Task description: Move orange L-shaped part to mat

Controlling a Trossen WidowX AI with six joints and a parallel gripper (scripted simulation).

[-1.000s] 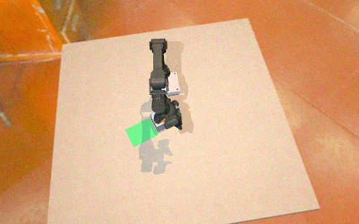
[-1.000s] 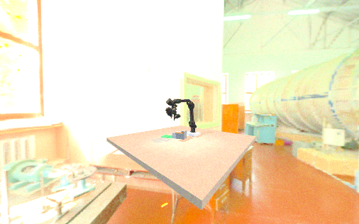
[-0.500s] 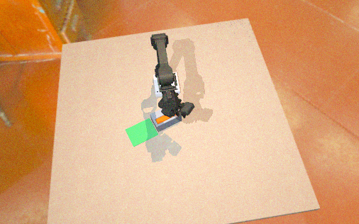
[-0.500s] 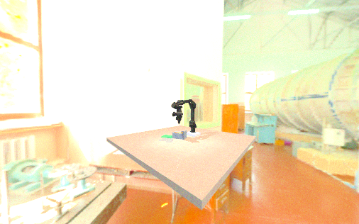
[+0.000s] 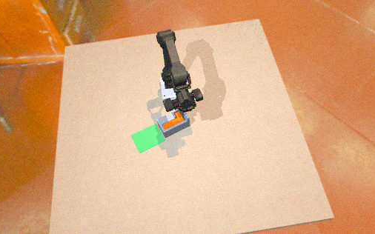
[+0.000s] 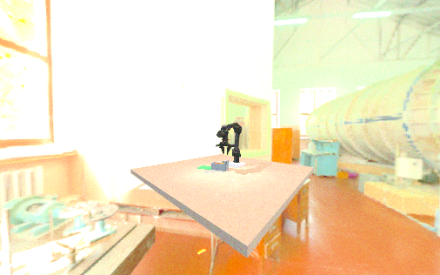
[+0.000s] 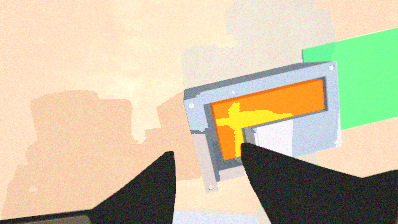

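Right now the orange L-shaped part is 100 mm below my gripper tip and 60 mm to the right of it. The rest, counted from my gripper tip: green mat: 210 mm to the right, 160 mm below, 50 mm ahead.
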